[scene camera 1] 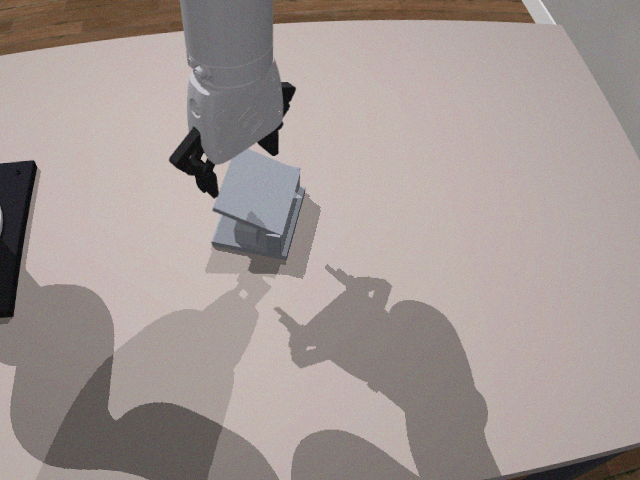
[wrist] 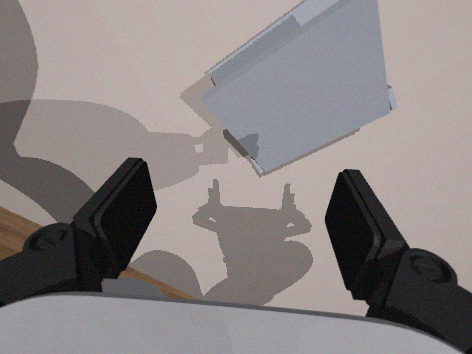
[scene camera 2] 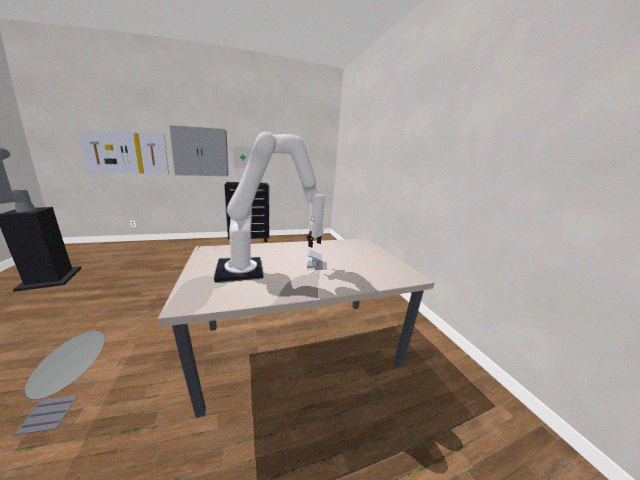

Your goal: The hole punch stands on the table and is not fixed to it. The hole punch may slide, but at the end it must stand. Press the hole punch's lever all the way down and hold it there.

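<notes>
The blue-grey hole punch stands upright on the table. Its wide flat lever is raised and tilted, with a gap above the base at its near edge in scene camera 1. My gripper is open and empty, with its black fingers wide apart. It hangs above the table, higher than the lever. In the wrist view the lever lies ahead of the fingers, up and to the right, not between them. The gripper's body hides the lever's far corner in scene camera 1.
The arm's black base plate lies on the table to the left of the hole punch. Shadows of the arm and fingers fall on the table near the punch. A wall rises beyond the table's right side.
</notes>
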